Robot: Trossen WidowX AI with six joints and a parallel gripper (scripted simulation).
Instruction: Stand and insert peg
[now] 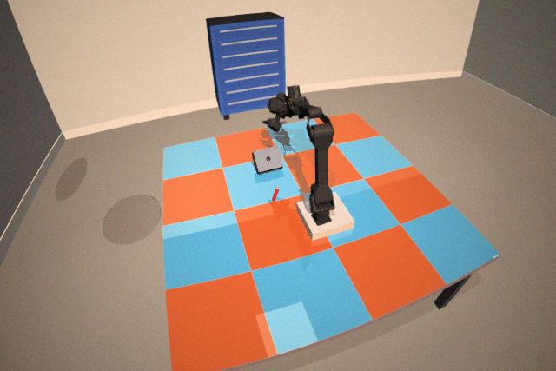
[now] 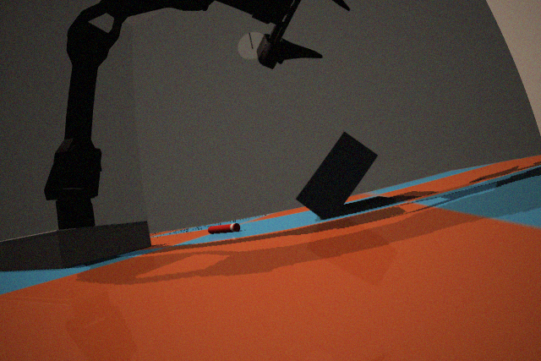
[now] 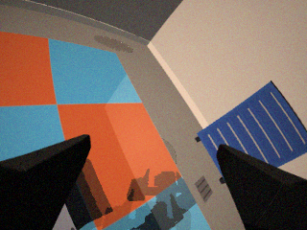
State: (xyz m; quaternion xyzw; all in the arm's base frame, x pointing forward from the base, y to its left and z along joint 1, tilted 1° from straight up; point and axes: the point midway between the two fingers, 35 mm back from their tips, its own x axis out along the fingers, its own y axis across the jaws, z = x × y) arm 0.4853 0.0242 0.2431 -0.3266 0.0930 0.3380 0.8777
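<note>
Right now my gripper tip is 25 cm past the red peg, 5 cm to the right of it and 27 cm above it. Round my gripper tip: sloped panel: 6 cm behind, 2 cm to the left, 23 cm below; flat panel foot: 4 cm behind, 2 cm to the left, 28 cm below.
</note>
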